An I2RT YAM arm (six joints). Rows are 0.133 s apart.
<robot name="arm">
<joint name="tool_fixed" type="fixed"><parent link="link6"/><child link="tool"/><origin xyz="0 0 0" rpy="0 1.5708 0"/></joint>
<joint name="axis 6" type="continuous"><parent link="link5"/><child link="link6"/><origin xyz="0.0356 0 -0.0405" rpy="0 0 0"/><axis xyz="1 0 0"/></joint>
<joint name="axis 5" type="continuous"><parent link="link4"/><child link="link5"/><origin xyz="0.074 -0.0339 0.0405" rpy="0 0 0"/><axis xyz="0 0 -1"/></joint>
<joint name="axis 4" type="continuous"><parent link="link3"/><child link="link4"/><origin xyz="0.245 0.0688 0.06" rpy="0 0 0"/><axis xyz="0 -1 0"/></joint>
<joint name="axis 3" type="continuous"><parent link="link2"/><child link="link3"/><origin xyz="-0.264 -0.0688 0" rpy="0 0 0"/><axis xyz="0 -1 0"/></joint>
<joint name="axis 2" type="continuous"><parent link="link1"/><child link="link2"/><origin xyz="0.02 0.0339 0.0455" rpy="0 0 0"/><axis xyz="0 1 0"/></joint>
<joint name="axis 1" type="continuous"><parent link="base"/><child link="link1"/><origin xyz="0 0 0.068" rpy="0 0 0"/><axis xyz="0 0 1"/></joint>
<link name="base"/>
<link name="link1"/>
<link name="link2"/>
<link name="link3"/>
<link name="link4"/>
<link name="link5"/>
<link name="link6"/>
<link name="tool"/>
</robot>
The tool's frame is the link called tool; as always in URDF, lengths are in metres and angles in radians. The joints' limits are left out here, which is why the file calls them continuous.
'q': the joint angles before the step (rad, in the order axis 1, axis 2, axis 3, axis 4, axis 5, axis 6). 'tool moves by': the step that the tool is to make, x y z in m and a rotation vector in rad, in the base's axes. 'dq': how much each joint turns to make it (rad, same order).
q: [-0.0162, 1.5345, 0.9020, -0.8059, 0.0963, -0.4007]
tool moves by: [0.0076, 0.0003, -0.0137, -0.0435, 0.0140, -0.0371]
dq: [0.0081, 0.0597, -0.0002, 0.0416, 0.0489, 0.0398]
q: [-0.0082, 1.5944, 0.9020, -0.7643, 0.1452, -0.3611]
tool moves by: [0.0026, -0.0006, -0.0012, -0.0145, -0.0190, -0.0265]
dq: [0.0001, 0.0063, -0.0001, 0.0217, 0.0175, 0.0250]
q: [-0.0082, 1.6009, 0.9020, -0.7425, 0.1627, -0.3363]
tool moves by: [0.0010, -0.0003, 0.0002, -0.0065, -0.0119, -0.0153]
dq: [0.0000, -0.0001, -0.0001, 0.0095, 0.0084, 0.0145]
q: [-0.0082, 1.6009, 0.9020, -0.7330, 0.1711, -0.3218]
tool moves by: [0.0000, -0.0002, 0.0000, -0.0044, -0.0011, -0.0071]
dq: [0.0000, 0.0001, -0.0001, 0.0002, 0.0053, 0.0065]
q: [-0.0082, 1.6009, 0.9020, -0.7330, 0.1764, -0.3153]
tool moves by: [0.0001, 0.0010, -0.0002, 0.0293, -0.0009, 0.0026]
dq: [-0.0001, 0.0002, 0.0000, 0.0006, -0.0294, 0.0014]
